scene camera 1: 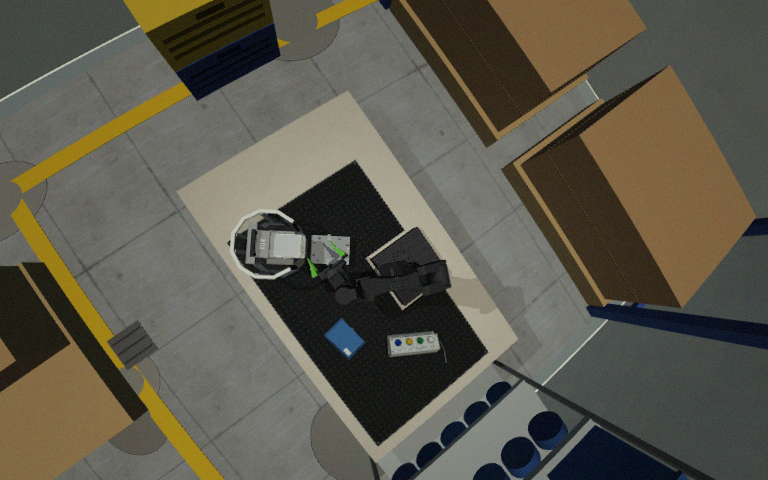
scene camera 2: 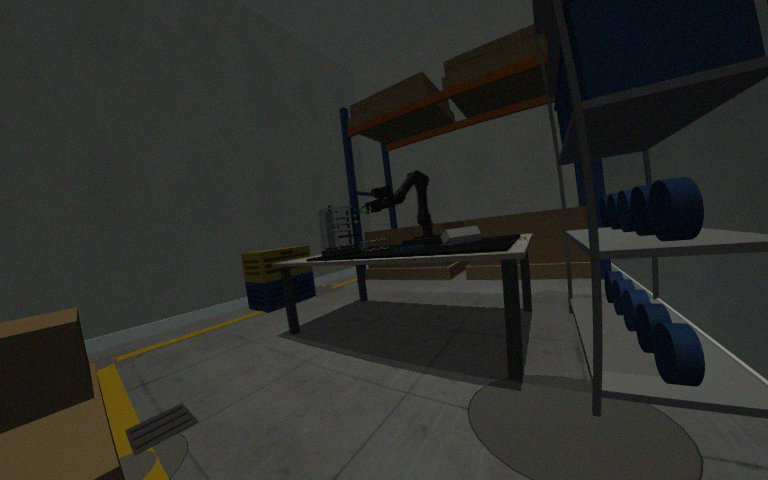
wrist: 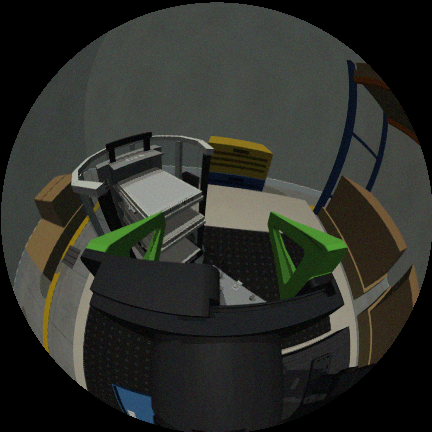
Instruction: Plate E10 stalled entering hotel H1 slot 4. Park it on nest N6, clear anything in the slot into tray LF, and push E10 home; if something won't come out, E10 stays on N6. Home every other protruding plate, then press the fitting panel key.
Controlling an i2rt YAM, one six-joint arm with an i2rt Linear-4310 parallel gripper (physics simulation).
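Seen in the pictures: gripper, fingertip midpoint: [scene camera 1: 318, 249] [scene camera 2: 363, 210] [wrist: 216, 217]; arm's base at its link origin: [scene camera 1: 409, 271] [scene camera 2: 428, 237].
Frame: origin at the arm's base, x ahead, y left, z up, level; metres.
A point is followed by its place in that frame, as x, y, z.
Note:
My gripper [scene camera 1: 320, 250] {0.311, -0.266, 0.227} [scene camera 2: 365, 209] {0.311, -0.266, 0.227} [wrist: 216, 217] {0.311, -0.266, 0.227} is open and empty, its green fingers wide apart. It hangs above the gap between the hotel and the pinned plate. The grey hotel [scene camera 1: 262, 244] {0.472, -0.370, 0.235} [scene camera 2: 328, 229] {0.566, -0.324, 0.126} [wrist: 134, 166] {0.487, -0.389, 0.208} has a black handle on top. A pale top plate [scene camera 1: 288, 245] {0.398, -0.329, 0.204} [wrist: 161, 190] {0.394, -0.326, 0.204} and lower plates [wrist: 186, 221] {0.355, -0.318, 0.163} jut from its front; labels and slot numbers cannot be read. The silver nest plate [scene camera 1: 316, 242] {0.304, -0.306, 0.023} [wrist: 231, 294] {0.257, -0.278, 0.022} with small pins lies in front of it. A blue tray [scene camera 1: 344, 336] {0.392, 0.115, -0.035} [wrist: 139, 404] and a key panel [scene camera 1: 413, 344] {0.153, 0.275, 0.036} lie farther off.
A white-rimmed guard [scene camera 1: 235, 230] {0.527, -0.452, 0.252} [wrist: 175, 137] {0.433, -0.470, 0.249} curves around the hotel's back and sides. A dark base slab [scene camera 1: 417, 238] {-0.105, -0.113, 0.002} with a pale edge lies beneath the arm. The black mat [scene camera 1: 390, 396] {0.343, 0.461, -0.037} covers part of the cream table [scene camera 1: 334, 121] {-0.032, -0.782, -0.051}. The panel shows blue, yellow, green and white keys.

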